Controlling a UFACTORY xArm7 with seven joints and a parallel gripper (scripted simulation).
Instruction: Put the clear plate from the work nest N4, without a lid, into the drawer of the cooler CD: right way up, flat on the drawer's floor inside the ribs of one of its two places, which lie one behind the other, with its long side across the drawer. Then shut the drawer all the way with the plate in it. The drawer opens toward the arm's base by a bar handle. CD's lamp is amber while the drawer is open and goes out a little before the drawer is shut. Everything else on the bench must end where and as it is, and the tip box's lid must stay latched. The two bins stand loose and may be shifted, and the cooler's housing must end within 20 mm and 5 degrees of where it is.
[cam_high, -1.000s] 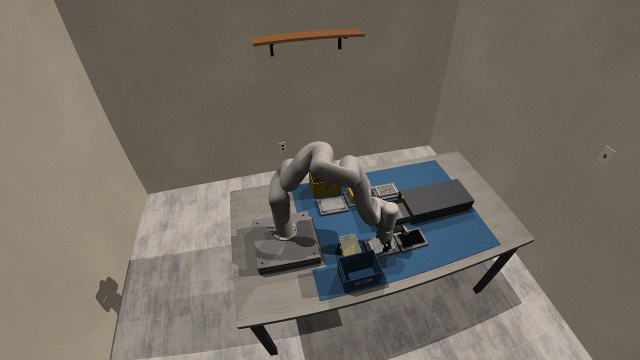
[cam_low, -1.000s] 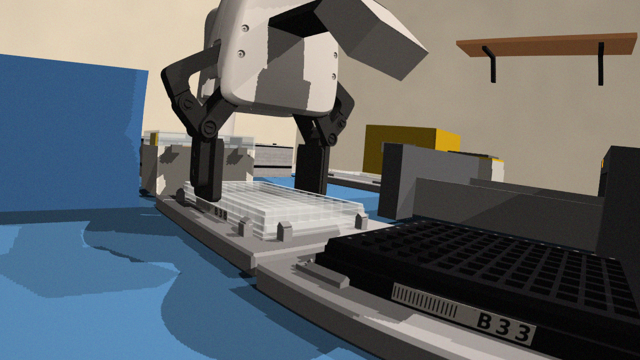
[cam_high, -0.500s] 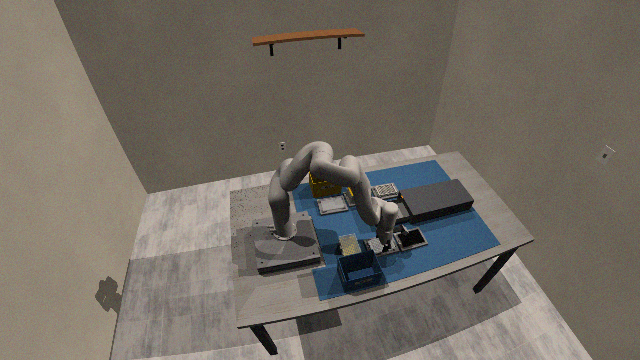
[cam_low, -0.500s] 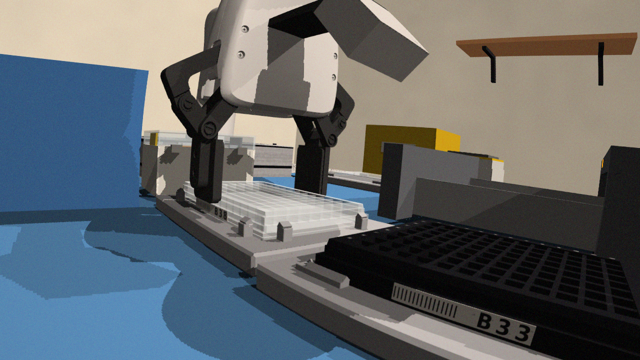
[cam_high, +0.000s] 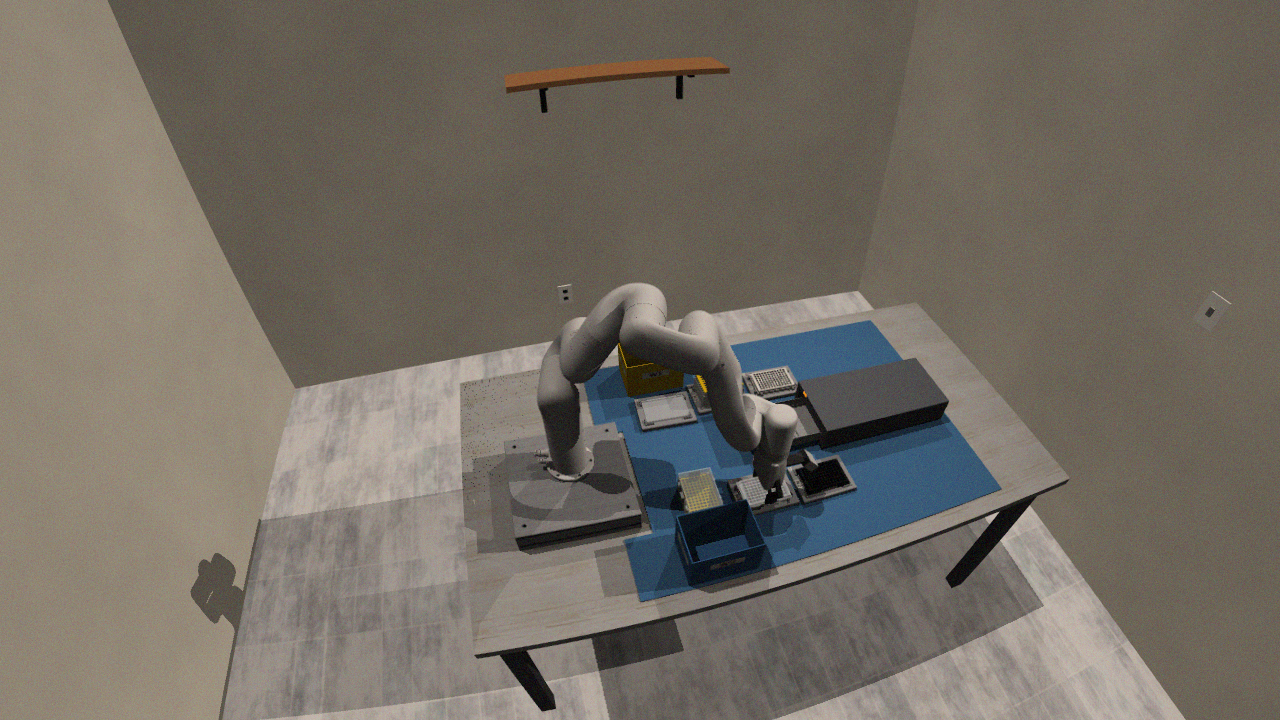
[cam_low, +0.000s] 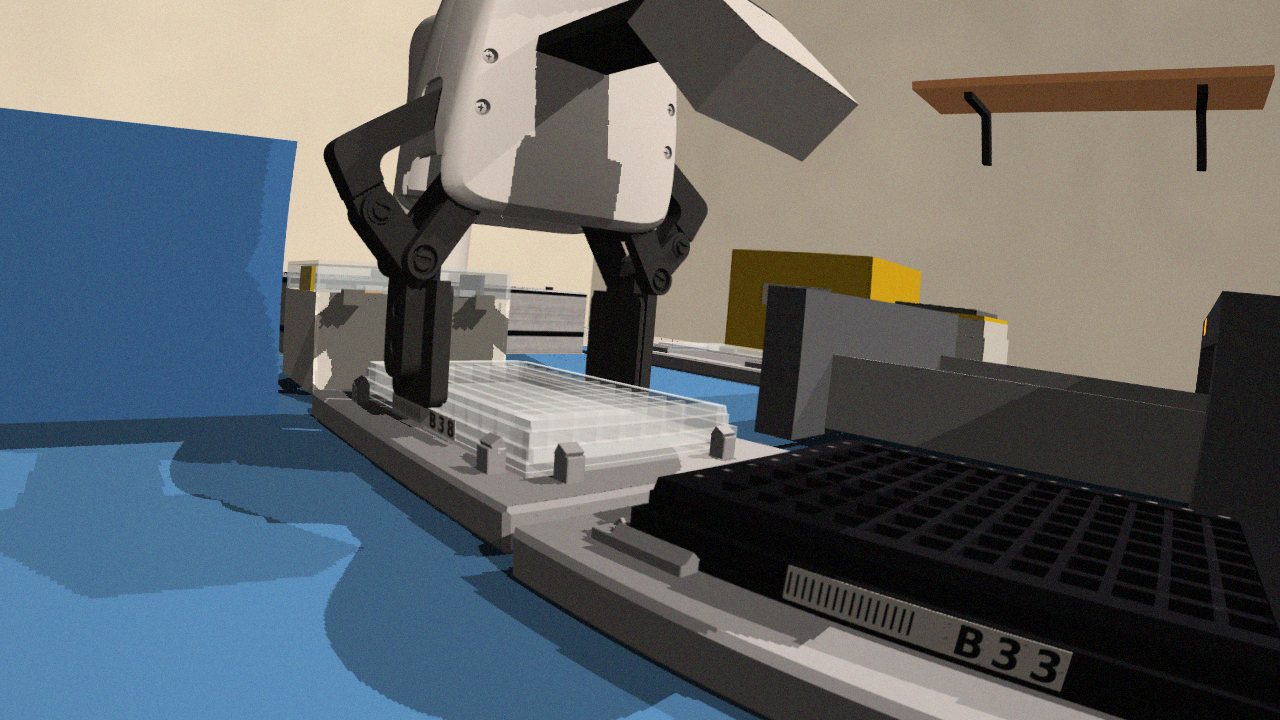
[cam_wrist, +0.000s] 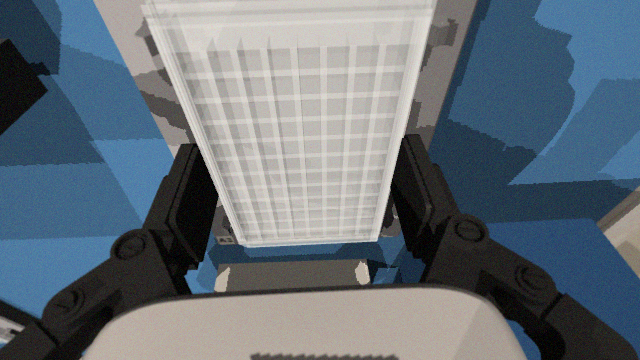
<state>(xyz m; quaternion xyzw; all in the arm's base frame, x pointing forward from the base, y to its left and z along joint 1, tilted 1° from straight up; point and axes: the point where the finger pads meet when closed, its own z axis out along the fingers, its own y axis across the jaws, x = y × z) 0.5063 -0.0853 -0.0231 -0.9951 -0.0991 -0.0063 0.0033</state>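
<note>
Right now the clear plate is 10 mm below my hand. The rest, counted from my hand: grey work nest: 30 mm below; black plate b33: 170 mm ahead, 30 mm to the left, 10 mm below; tip box: 170 mm behind, 20 mm to the right, 10 mm above.
</note>
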